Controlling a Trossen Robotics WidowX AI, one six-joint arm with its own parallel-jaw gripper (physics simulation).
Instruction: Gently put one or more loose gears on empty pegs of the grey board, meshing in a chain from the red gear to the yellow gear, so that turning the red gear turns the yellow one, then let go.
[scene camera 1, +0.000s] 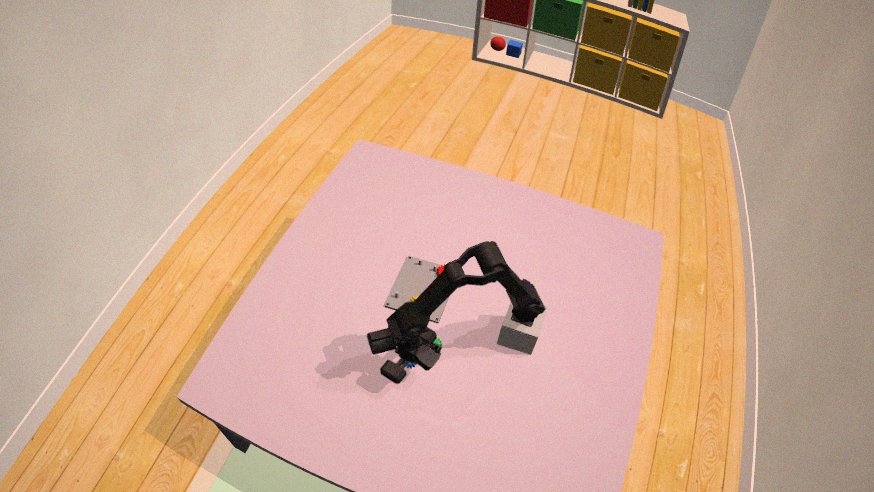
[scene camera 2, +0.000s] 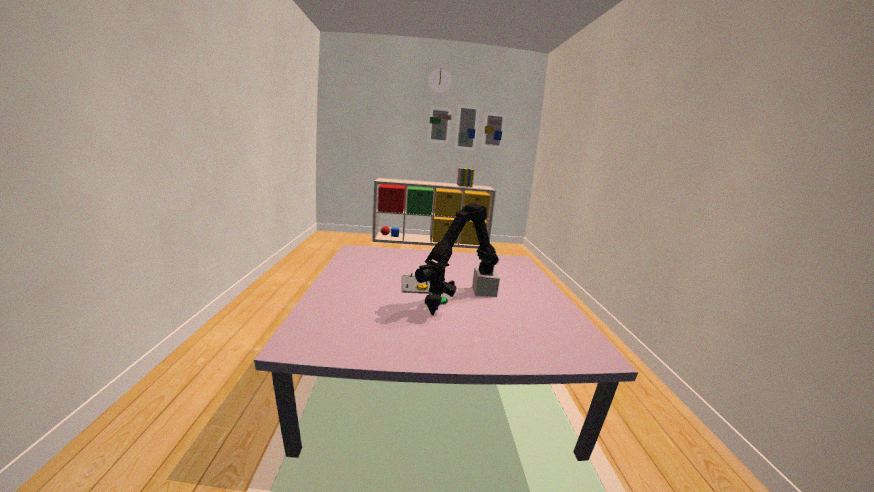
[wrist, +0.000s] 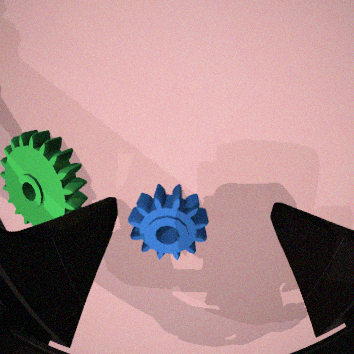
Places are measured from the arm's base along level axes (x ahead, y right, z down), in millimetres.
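Where they show: gripper, fingertip midpoint: (scene camera 1: 408, 367) (scene camera 2: 434, 310) (wrist: 198, 208); arm's base, link origin: (scene camera 1: 524, 314) (scene camera 2: 485, 272).
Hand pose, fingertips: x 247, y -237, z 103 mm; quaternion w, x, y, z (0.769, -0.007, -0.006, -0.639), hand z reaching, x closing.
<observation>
Things, the pixels of their top centre, and the offset from my fingertips. "spot": a spot on its surface instead. Level surfaces: height alone.
- small blue gear, top centre: (wrist: 166, 234) (scene camera 1: 409, 359) dy +17, dx +5, dz -14 mm
- larger green gear, top centre: (wrist: 28, 191) (scene camera 2: 440, 298) dy +93, dx -27, dz -14 mm
- grey board, top centre: (scene camera 1: 423, 282) (scene camera 2: 419, 278) dy +275, dx +78, dz -28 mm
- red gear, surface spot: (scene camera 1: 440, 270) spot: dy +347, dx +51, dz -21 mm
- yellow gear, top centre: (scene camera 1: 419, 301) (scene camera 2: 422, 285) dy +211, dx +60, dz -23 mm
- pink table, surface height: dz +3 mm
My gripper (wrist: 198, 208) is wide open and empty, low over the table. The small blue gear (wrist: 168, 226) (scene camera 1: 411, 364) lies flat on the table, in the wrist view between the two fingertips and nearer the left one. The larger green gear (wrist: 37, 180) (scene camera 1: 437, 343) (scene camera 2: 444, 300) lies to its left, partly behind the left finger. The grey board (scene camera 1: 400, 284) (scene camera 2: 407, 279) lies beyond the gripper, partly covered by the arm. The red gear (scene camera 1: 440, 270) is at its far side, and the yellow gear (scene camera 1: 414, 298) (scene camera 2: 422, 286) is at its near side. Bare pegs show on the board.
The arm's grey base block (scene camera 1: 518, 337) (scene camera 2: 486, 285) stands on the pink table (scene camera 1: 519, 415) (scene camera 2: 464, 348), to the right of the board. The arm arches over the board's right side. A shelf unit (scene camera 1: 667, 91) (scene camera 2: 374, 210) with boxes stands on the floor behind the table.
</observation>
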